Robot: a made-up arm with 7 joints. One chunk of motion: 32 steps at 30 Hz.
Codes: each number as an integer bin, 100 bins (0 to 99) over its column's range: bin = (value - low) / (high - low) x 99, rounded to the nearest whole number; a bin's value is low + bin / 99 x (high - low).
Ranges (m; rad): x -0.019..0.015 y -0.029..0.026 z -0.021..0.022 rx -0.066..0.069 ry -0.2..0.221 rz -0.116..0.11
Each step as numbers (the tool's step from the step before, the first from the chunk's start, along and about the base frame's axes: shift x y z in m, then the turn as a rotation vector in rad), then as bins.
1 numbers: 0.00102 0.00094 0.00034 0.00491 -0.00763 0.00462
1 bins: 58 54 49 52 45 53
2 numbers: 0.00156 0.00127 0.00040 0.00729 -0.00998 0.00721
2 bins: 60 54 49 54 45 54
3 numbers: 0.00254 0.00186 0.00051 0.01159 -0.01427 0.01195
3 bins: 63 56 50 57 44 56
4 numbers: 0.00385 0.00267 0.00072 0.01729 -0.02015 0.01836
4 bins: 67 57 50 61 42 59
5 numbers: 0.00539 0.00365 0.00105 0.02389 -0.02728 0.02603
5 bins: 71 59 51 66 41 62
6 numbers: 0.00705 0.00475 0.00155 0.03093 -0.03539 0.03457
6 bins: 76 61 52 71 39 66
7 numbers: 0.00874 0.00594 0.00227 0.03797 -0.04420 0.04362
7 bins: 81 63 54 76 37 70
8 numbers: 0.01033 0.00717 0.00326 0.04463 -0.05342 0.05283
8 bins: 85 65 56 81 34 74
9 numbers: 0.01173 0.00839 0.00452 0.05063 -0.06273 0.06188
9 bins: 89 67 59 86 32 78
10 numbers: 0.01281 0.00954 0.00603 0.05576 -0.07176 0.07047
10 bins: 93 69 62 89 30 82
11 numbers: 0.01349 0.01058 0.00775 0.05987 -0.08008 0.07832
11 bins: 95 71 66 92 28 85
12 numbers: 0.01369 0.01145 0.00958 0.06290 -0.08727 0.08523
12 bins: 95 73 70 95 27 88
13 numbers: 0.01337 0.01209 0.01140 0.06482 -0.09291 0.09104
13 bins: 94 74 75 96 25 91
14 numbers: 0.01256 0.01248 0.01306 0.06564 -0.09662 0.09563
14 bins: 92 75 78 97 24 93
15 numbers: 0.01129 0.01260 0.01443 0.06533 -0.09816 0.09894
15 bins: 88 75 82 96 24 94
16 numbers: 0.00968 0.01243 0.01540 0.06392 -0.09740 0.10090
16 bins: 84 75 84 95 24 95
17 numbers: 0.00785 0.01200 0.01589 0.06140 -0.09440 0.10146
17 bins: 78 74 85 93 25 95
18 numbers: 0.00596 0.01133 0.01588 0.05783 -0.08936 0.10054
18 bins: 73 73 85 91 26 95
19 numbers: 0.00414 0.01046 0.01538 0.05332 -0.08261 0.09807
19 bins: 67 71 84 88 28 94
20 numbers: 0.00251 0.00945 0.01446 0.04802 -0.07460 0.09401
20 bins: 63 69 82 84 29 92
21 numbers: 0.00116 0.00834 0.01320 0.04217 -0.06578 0.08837
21 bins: 59 67 79 79 32 90
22 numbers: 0.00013 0.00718 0.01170 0.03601 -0.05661 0.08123
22 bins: 56 65 75 75 34 86
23 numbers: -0.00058 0.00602 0.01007 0.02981 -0.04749 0.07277
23 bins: 54 63 72 70 36 83
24 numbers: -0.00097 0.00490 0.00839 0.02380 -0.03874 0.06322
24 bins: 52 61 68 66 38 79
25 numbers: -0.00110 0.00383 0.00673 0.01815 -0.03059 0.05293
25 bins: 52 59 64 62 40 74
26 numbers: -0.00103 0.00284 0.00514 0.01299 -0.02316 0.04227
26 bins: 52 57 60 58 42 69
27 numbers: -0.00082 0.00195 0.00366 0.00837 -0.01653 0.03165
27 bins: 53 56 57 55 43 65
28 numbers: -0.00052 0.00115 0.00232 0.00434 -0.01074 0.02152
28 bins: 54 54 54 52 45 60
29 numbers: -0.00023 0.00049 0.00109 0.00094 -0.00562 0.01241
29 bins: 55 53 51 49 46 56
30 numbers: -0.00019 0.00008 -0.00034 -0.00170 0.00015 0.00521
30 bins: 55 52 48 47 47 53
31 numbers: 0.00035 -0.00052 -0.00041 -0.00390 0.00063 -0.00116
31 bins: 56 51 47 46 47 50
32 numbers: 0.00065 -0.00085 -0.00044 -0.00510 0.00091 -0.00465
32 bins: 57 51 47 45 47 49
